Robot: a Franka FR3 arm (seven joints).
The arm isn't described. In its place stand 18 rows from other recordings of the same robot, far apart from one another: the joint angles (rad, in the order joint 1, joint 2, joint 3, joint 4, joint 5, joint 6, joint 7), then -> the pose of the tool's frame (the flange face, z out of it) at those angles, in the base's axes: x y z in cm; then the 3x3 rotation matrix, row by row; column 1 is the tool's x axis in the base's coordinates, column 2 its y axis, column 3 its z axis.
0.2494, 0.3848, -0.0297, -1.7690, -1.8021, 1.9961, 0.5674 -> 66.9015 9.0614 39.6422; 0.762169 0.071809 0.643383; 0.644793 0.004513 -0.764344; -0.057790 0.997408 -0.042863
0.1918, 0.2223, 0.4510, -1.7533, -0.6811, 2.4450, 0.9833 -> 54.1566 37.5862 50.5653; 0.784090 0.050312 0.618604; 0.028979 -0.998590 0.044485; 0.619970 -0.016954 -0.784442
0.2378, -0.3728, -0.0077, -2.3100, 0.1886, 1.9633, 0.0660 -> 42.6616 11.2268 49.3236; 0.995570 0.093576 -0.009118; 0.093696 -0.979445 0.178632; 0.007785 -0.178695 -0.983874
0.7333, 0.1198, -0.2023, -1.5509, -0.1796, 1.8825, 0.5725 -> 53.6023 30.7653 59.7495; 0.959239 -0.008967 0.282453; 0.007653 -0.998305 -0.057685; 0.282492 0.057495 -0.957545
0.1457, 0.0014, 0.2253, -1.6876, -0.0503, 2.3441, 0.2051 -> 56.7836 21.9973 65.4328; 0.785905 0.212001 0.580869; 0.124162 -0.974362 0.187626; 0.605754 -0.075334 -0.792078
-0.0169, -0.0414, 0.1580, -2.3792, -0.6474, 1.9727, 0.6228 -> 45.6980 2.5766 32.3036; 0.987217 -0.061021 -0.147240; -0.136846 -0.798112 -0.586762; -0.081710 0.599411 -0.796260
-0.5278, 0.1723, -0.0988, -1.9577, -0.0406, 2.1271, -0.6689 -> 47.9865 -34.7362 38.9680; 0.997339 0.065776 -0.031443; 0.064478 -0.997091 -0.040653; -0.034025 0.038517 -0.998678
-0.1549, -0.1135, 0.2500, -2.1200, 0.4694, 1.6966, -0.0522 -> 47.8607 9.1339 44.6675; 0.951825 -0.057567 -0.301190; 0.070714 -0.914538 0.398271; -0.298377 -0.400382 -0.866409
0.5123, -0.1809, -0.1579, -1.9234, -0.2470, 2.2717, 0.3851 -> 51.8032 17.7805 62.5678; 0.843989 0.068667 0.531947; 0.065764 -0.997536 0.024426; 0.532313 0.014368 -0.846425
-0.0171, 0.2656, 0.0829, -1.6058, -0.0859, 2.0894, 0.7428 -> 66.1911 3.3890 49.6548; 0.774962 -0.592111 0.220994; -0.599506 -0.799394 -0.039531; 0.200068 -0.101852 -0.974474
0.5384, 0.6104, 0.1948, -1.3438, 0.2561, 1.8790, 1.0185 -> 53.8904 47.1670 37.4750; 0.874055 -0.406904 -0.265436; -0.352199 -0.907044 0.230711; -0.334639 -0.108168 -0.936118
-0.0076, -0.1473, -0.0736, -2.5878, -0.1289, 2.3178, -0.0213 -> 41.8795 -3.5808 30.0419; 0.991443 0.039345 -0.124466; 0.030282 -0.996807 -0.073884; -0.126975 0.069482 -0.989469
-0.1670, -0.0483, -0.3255, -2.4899, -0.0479, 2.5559, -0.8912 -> 42.1018 -22.4635 31.4589; 0.903458 0.418364 0.093468; 0.424713 -0.903152 -0.062739; 0.058168 0.096379 -0.993644
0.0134, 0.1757, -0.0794, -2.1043, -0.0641, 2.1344, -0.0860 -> 55.1862 -3.8714 32.4021; 0.987111 0.062063 -0.147511; 0.053945 -0.996834 -0.058417; -0.150669 0.049707 -0.987334
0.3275, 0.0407, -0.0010, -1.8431, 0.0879, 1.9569, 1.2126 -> 54.9103 19.2060 50.5588; 0.609983 -0.791183 0.044149; -0.790636 -0.603938 0.100767; -0.053062 -0.096373 -0.993930
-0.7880, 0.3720, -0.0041, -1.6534, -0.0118, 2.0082, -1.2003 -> 46.2609 -46.9461 39.4412; 0.915515 0.401749 -0.020729; 0.401902 -0.915675 0.003662; -0.017510 -0.011683 -0.999778
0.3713, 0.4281, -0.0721, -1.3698, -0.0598, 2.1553, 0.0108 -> 68.4477 21.9055 51.1472; 0.883096 0.303010 0.358225; 0.312938 -0.949252 0.031484; 0.349586 0.084299 -0.933104
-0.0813, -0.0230, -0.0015, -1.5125, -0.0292, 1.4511, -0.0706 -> 53.2950 -4.7660 65.3975; 0.999065 -0.014594 -0.040688; -0.015646 -0.999548 -0.025675; -0.040295 0.026288 -0.998842
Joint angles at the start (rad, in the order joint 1, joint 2, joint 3, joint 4, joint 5, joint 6, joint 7):
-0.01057 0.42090 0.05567 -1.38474 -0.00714 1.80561 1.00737
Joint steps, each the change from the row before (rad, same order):
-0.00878 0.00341 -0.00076 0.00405 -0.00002 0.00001 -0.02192
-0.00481 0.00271 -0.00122 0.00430 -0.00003 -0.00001 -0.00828
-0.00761 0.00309 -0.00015 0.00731 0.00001 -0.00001 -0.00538
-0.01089 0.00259 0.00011 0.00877 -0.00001 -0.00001 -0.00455
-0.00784 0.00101 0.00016 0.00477 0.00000 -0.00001 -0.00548
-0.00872 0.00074 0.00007 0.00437 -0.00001 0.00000 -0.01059
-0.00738 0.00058 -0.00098 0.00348 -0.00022 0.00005 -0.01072
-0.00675 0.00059 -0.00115 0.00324 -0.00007 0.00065 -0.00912
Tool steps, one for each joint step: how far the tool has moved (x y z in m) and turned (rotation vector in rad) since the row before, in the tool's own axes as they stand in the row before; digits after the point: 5 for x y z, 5 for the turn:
0.00598 0.00276 0.00029 0.00057 0.00057 -0.01237
0.00385 0.00155 -0.00026 0.00114 0.00126 -0.00230
0.00515 0.00202 -0.00147 0.00361 0.00239 0.00247
0.00692 0.00320 -0.00255 0.00525 0.00355 0.00634
0.00476 0.00252 -0.00168 0.00318 0.00221 0.00226
0.00524 0.00300 -0.00168 0.00301 0.00226 -0.00190
0.00488 0.00296 -0.00135 0.00202 0.00243 -0.00248
0.00459 0.00277 -0.00127 0.00230 0.00260 -0.00133

